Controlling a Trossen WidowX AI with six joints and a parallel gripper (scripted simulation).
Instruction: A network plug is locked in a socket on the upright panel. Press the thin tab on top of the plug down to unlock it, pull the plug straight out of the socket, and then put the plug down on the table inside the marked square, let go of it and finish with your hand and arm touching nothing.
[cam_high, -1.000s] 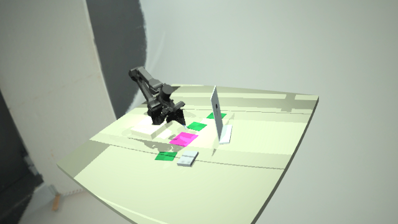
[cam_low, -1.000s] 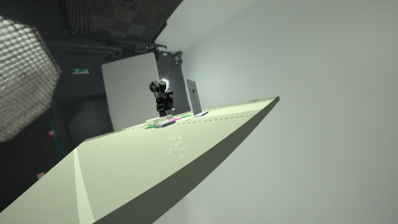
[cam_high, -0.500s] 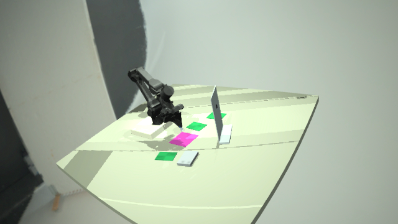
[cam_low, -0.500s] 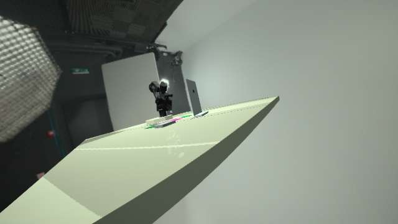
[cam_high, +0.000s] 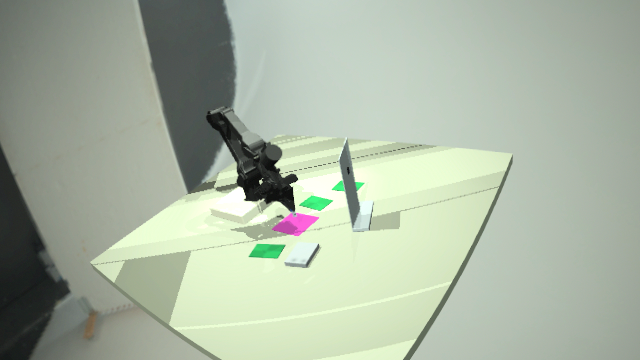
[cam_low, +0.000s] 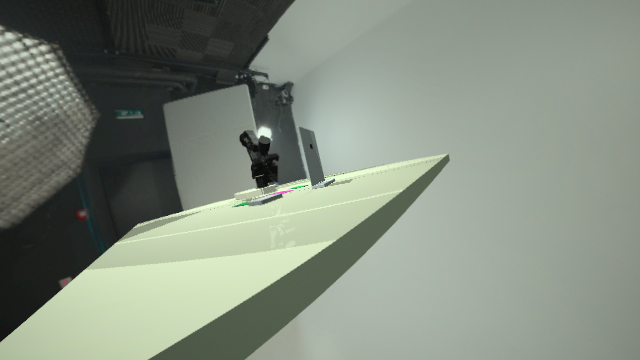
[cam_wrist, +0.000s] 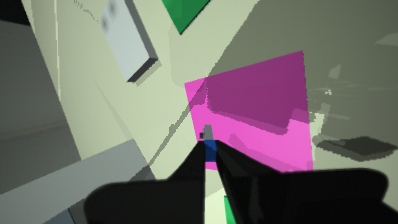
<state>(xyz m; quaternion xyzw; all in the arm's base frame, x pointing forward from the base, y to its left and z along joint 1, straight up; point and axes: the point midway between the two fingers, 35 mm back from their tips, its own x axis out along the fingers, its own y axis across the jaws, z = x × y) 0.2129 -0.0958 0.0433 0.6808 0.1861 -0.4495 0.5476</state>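
My gripper tip is 1 cm past the magenta square and 5 cm above it. Also, from my gripper tip: flat grey block 10 cm ahead, 17 cm to the right, 4 cm below; then network plug right at my gripper tip; then grey panel 20 cm ahead, 6 cm to the left, 6 cm above.
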